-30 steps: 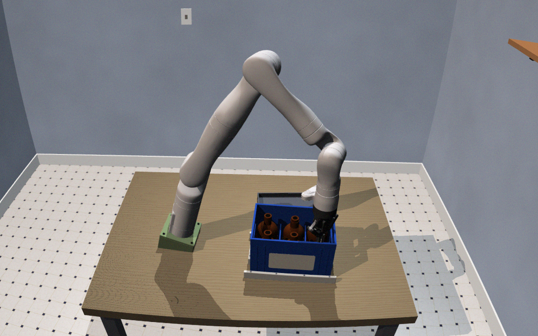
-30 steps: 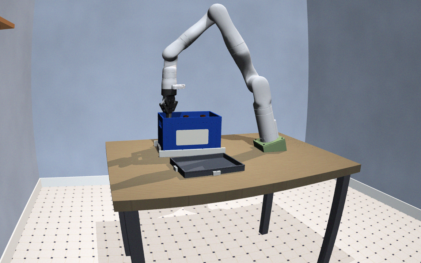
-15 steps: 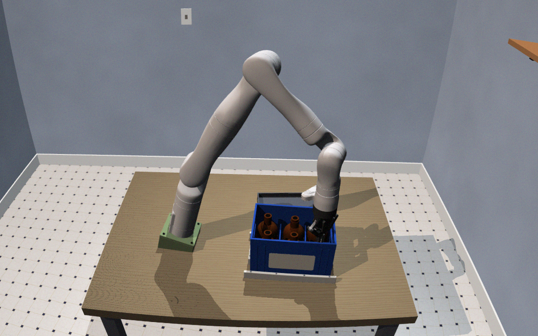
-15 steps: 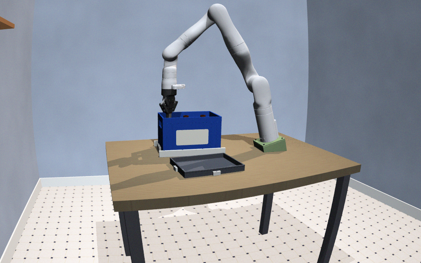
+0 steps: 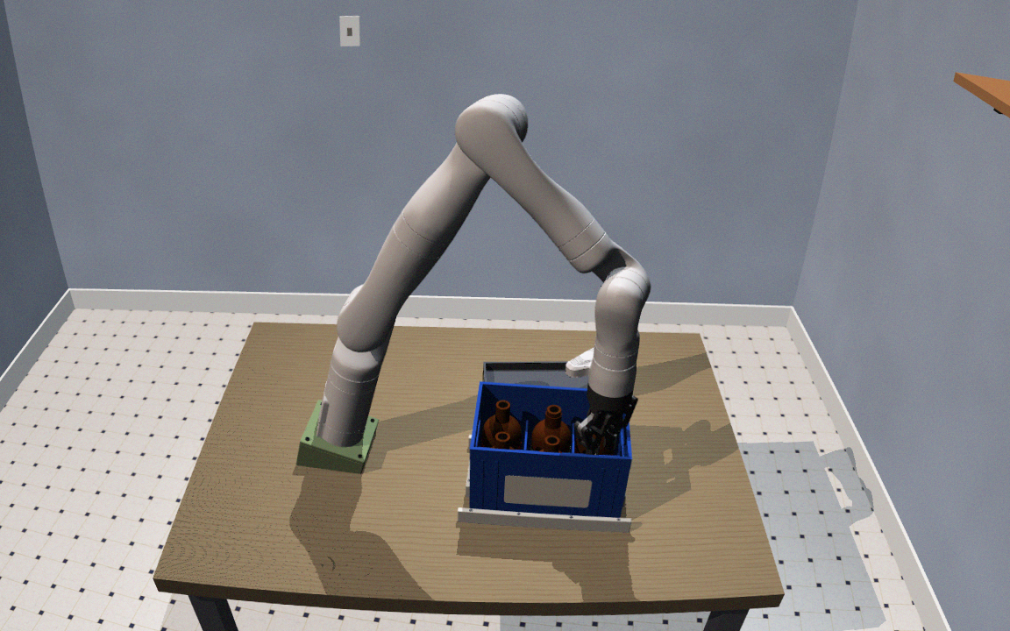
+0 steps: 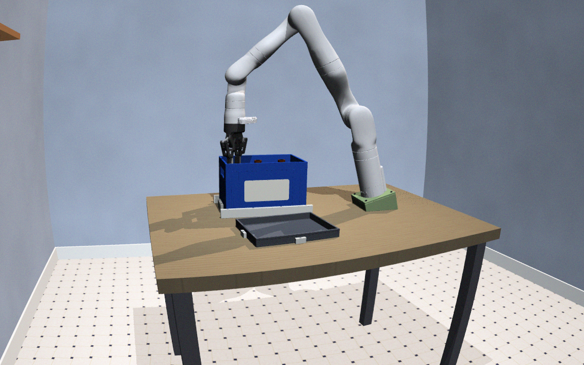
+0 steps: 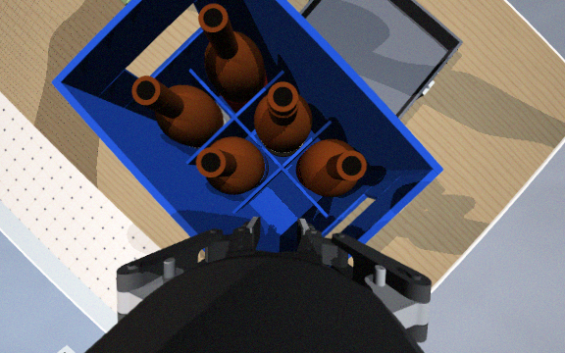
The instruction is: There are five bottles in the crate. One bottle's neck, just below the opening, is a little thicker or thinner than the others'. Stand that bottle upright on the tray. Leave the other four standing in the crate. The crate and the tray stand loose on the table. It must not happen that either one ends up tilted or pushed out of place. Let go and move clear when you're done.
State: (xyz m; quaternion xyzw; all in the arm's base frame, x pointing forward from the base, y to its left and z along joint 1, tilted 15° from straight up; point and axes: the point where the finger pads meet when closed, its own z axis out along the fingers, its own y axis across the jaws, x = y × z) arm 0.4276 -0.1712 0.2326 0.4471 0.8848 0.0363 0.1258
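The blue crate is 8 cm behind my hand, 6 cm to the left of it and 7 cm below it. Also, from my hand: dark grey tray 5 cm behind, 33 cm to the left, 14 cm below.
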